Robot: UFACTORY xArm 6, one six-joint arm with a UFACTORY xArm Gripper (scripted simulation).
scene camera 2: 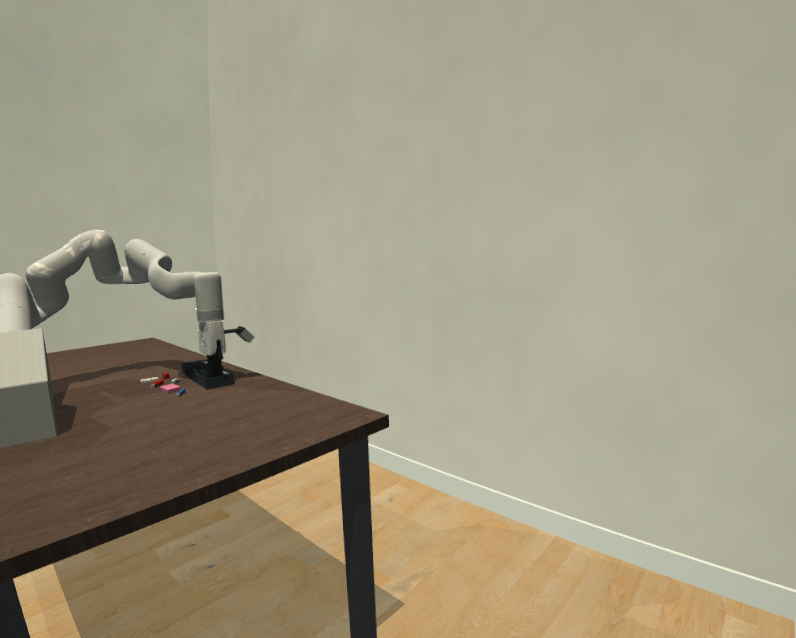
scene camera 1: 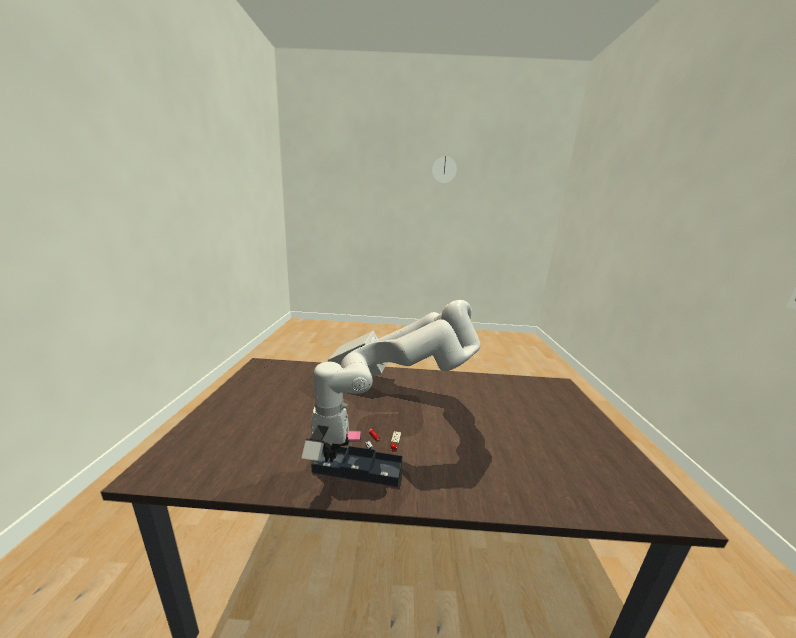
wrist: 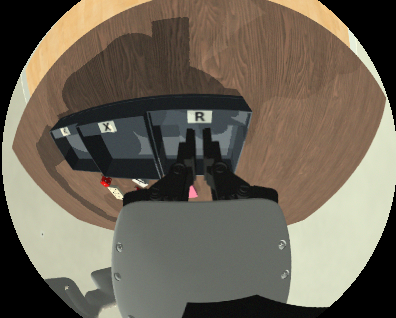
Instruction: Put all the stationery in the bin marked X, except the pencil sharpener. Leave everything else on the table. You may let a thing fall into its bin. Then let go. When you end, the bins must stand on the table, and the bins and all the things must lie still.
I see my gripper (scene camera 1: pixel 330 458).
My gripper shows as well in scene camera 2 (scene camera 2: pixel 215 376) and in the wrist view (wrist: pixel 199 139).
